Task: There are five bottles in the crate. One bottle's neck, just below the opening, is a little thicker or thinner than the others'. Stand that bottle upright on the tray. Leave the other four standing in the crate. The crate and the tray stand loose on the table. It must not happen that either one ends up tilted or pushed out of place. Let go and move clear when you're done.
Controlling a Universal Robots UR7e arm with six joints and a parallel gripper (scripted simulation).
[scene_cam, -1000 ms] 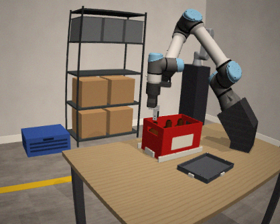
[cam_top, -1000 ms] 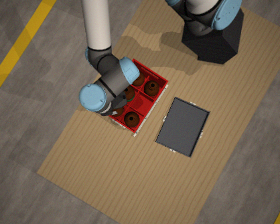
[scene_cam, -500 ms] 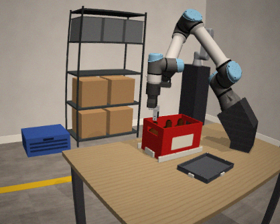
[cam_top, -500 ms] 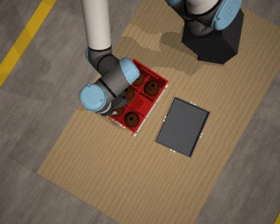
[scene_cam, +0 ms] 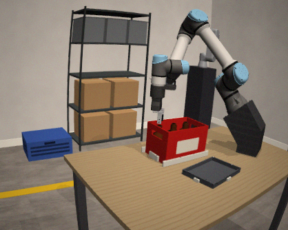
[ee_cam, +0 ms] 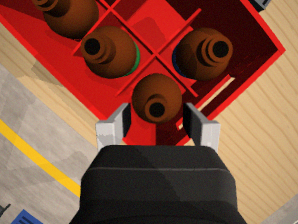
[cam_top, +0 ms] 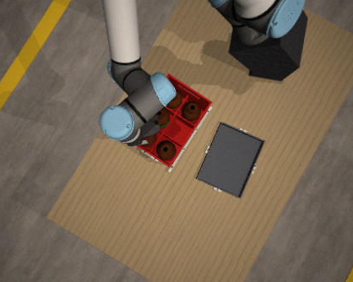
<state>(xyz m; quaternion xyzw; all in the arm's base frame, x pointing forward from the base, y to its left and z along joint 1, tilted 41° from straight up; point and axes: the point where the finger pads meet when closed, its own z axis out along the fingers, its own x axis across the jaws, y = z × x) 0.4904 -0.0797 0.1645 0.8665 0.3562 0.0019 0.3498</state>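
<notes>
Right now the red crate is 9 cm behind my hand, 5 cm to the left of it and 11 cm below it. Round my hand: dark grey tray (8 cm behind, 33 cm to the left, 19 cm below).
</notes>
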